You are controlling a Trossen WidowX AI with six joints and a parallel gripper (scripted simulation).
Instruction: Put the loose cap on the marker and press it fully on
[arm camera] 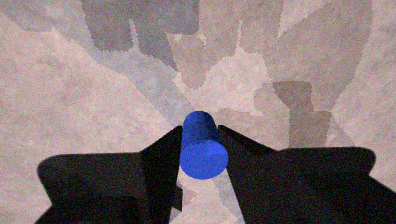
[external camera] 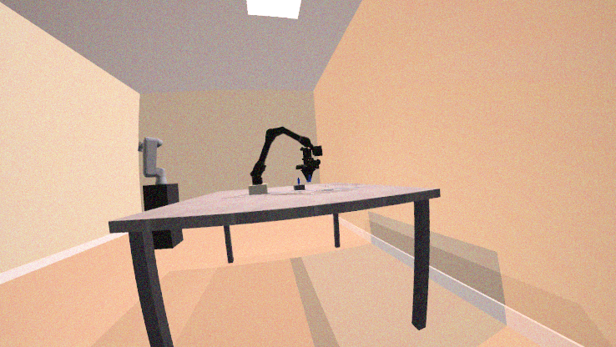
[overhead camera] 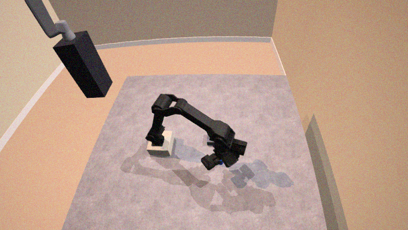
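Right now the pale ring is 17 cm to the left of my gripper tip, 4 cm behind it and 3 cm below it. Also, from my gripper tip: holder block (17 cm to the left, 6 cm below, 4 cm behind); then blue cap (1 cm above).
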